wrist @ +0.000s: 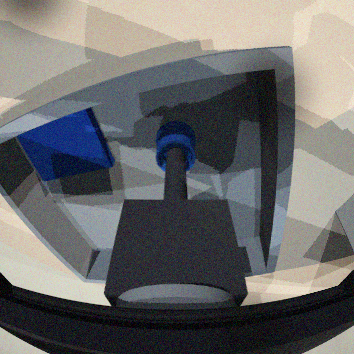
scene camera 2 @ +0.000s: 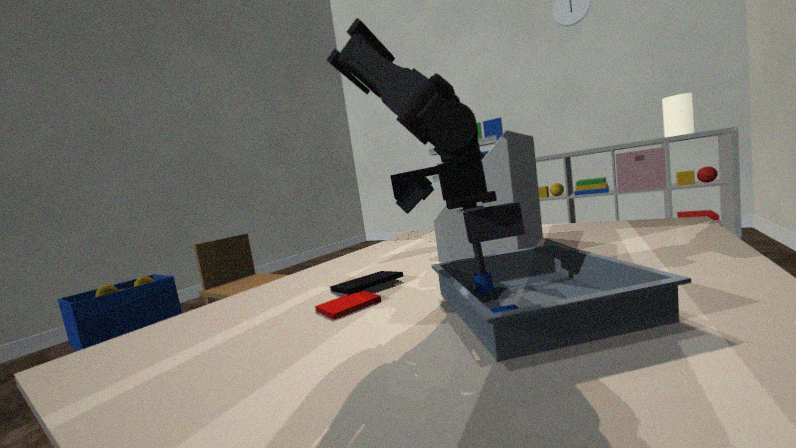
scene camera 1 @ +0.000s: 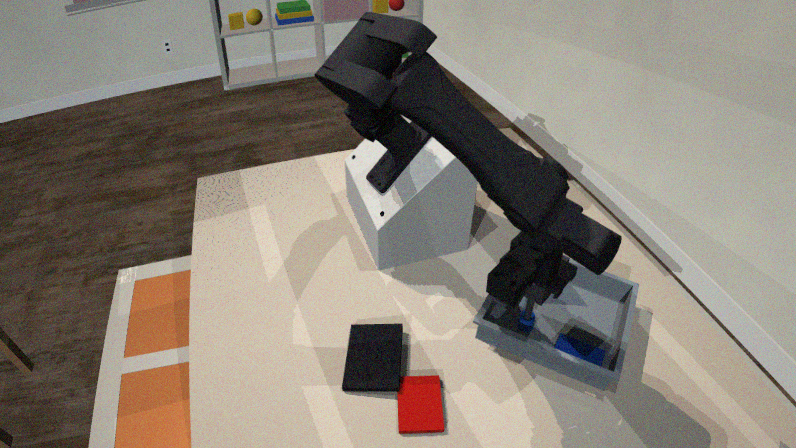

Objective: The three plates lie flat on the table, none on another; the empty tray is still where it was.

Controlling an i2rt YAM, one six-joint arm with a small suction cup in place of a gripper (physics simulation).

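Frame: origin at the arm's base, x ahead, y left, z up, level; metres.
Where they show: hand, its tool point: (wrist: 175,138) (scene camera 2: 484,290) (scene camera 1: 525,325); arm's base, origin of its link: (scene camera 2: 486,174) (scene camera 1: 409,146).
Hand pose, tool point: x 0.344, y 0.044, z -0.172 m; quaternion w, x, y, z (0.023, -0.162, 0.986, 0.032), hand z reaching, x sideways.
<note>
Each offset is from my tool point to the top centre of the thing.
A black plate @(dx -0.066, dy -0.248, dz +0.003 m) (scene camera 1: 373,357) (scene camera 2: 366,282) lies flat on the table. A red plate @(dx +0.038, dy -0.223, dz -0.006 m) (scene camera 1: 421,404) (scene camera 2: 348,305) lies flat beside it, their corners very close; neither lies on the other. The grey tray @(dx +0.011, dy +0.069, dz +0.034 m) (scene camera 1: 534,353) (scene camera 2: 584,326) (wrist: 285,150) stands on the table. A blue plate @(dx +0.092, dy +0.045, dz -0.003 m) (scene camera 1: 568,347) (scene camera 2: 504,308) (wrist: 65,145) is inside it near one end, partly hidden by the wall in scene camera 2. My suction cup (scene camera 1: 526,325) (scene camera 2: 483,289) (wrist: 175,136) is inside the tray, low over its floor and apart from the blue plate. It is shut, with no plate on it. Contact with the floor cannot be told.
The arm's light grey base block (scene camera 1: 428,222) (scene camera 2: 526,189) stands on the table behind the tray. The tray's raised walls surround the cup. A wall runs along the right in scene camera 1. A blue box (scene camera 2: 122,311) and a chair (scene camera 2: 225,261) stand beyond the table.
</note>
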